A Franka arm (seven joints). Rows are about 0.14 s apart.
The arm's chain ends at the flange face. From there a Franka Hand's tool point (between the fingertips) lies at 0.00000 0.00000 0.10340 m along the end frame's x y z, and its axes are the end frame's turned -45 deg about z.
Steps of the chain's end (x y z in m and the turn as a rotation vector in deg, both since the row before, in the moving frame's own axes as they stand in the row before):
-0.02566, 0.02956, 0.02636, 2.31, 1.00, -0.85
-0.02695, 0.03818, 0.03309, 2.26, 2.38, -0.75
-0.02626, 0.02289, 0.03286, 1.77, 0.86, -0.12
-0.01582, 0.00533, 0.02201, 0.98, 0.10, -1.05
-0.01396, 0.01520, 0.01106, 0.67, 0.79, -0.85
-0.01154, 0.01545, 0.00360, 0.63, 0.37, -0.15
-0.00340, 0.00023, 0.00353, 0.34, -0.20, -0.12
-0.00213, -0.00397, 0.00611, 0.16, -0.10, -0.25
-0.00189, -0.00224, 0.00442, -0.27, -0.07, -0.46
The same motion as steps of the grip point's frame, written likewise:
-0.03484, 0.00106, 0.02626, 0.93, 2.34, -0.85
-0.04014, 0.00806, 0.03292, -0.08, 3.28, -0.75
-0.03140, -0.00355, 0.03280, 0.64, 1.86, -0.12
-0.01359, -0.00855, 0.02199, 0.62, 0.76, -1.05
-0.01876, 0.00102, 0.01104, -0.08, 1.03, -0.85
-0.01781, 0.00243, 0.00359, 0.18, 0.71, -0.15
-0.00239, -0.00293, 0.00353, 0.38, 0.10, -0.12
0.00138, -0.00465, 0.00611, 0.18, 0.04, -0.25
-0.00019, -0.00266, 0.00442, -0.14, -0.24, -0.46

